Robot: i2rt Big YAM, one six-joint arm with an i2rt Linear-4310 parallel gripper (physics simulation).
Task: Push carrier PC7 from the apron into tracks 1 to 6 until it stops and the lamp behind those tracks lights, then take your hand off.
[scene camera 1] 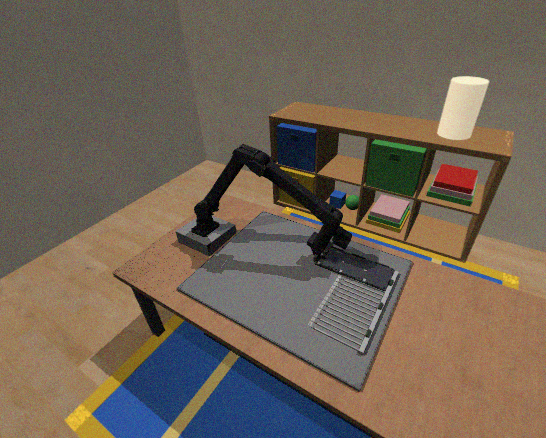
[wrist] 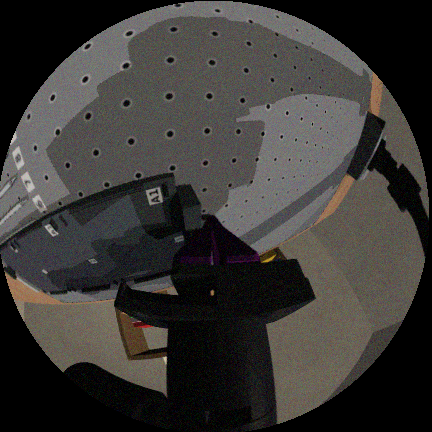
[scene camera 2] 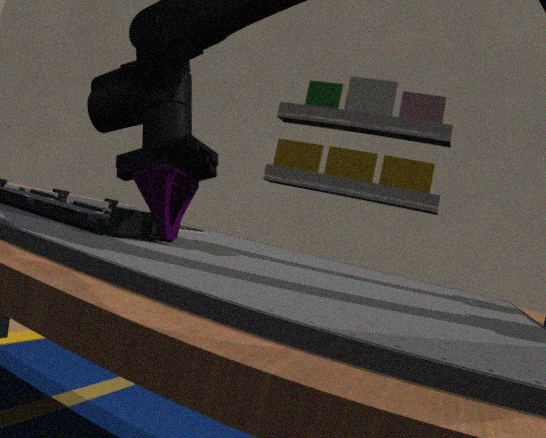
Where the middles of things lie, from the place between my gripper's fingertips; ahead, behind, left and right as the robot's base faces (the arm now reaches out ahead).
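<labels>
There is the carrier PC7 [scene camera 2: 91, 218], and I find it 10 mm above my hand and 180 mm ahead of it.
</labels>
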